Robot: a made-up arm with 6 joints. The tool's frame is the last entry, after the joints. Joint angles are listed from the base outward. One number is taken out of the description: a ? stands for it. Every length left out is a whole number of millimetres.
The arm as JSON. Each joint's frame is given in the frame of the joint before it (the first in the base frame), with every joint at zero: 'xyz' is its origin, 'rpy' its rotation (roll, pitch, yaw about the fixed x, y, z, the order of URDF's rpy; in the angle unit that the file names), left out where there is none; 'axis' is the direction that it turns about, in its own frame. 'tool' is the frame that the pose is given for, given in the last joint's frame.
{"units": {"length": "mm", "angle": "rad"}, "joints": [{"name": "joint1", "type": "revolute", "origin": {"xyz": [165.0, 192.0, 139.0], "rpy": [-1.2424, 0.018, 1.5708]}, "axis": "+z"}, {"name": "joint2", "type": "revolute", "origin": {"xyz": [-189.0, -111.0, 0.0], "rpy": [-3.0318, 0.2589, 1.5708]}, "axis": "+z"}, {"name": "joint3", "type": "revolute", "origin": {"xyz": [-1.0, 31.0, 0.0], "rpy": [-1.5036, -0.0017, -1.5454]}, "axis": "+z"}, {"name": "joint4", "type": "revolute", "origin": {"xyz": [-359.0, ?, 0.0], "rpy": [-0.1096, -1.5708, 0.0]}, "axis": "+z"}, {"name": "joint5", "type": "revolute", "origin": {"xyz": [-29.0, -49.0, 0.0], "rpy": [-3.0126, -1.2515, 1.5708]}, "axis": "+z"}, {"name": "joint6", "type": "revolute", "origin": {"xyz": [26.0, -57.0, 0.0], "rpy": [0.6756, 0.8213, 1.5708]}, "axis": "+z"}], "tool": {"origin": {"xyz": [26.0, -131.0, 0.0], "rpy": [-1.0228, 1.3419, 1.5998]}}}
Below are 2 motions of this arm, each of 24 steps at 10 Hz.
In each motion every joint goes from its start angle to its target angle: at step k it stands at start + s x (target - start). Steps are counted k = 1, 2, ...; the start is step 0. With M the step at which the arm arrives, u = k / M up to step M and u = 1 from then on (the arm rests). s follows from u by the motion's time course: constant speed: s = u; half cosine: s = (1 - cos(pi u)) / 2; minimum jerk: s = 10 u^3 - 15 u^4 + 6 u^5.
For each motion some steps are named. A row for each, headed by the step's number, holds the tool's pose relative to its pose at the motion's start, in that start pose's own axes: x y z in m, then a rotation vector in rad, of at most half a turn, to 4 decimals.
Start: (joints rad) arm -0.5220 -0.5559 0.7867 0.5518 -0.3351 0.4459
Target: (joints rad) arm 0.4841 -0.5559 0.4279 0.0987 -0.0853 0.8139
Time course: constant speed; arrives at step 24
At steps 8, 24:
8: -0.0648 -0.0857 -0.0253 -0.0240 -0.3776 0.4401
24: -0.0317 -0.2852 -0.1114 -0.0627 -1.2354 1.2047

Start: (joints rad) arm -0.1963 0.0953 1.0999 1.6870 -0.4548 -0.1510
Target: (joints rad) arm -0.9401 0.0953 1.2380 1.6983 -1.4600 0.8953
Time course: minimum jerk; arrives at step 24
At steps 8, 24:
8: 0.0322 0.0188 0.0083 -0.1781 0.0690 -0.2929
24: 0.0781 0.0290 0.0344 -0.9012 0.7365 -1.2682

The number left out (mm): 159.0
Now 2 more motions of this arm.
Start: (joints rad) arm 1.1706 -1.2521 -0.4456 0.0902 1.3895 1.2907
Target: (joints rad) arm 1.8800 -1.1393 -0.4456 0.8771 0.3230 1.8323
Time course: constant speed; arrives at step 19
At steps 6, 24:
6: -0.0840 -0.0030 0.0075 0.0318 0.2320 0.2821
24: -0.2447 -0.0939 -0.0090 -0.2956 0.7180 1.0949

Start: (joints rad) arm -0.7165 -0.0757 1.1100 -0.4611 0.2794 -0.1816
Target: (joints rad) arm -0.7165 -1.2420 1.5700 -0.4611 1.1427 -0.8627
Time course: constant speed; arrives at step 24
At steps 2, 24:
2: -0.0431 -0.0227 -0.0135 0.0118 -0.0311 0.1469
24: -0.1481 -0.4013 -0.2221 -0.1852 -0.2876 1.5755

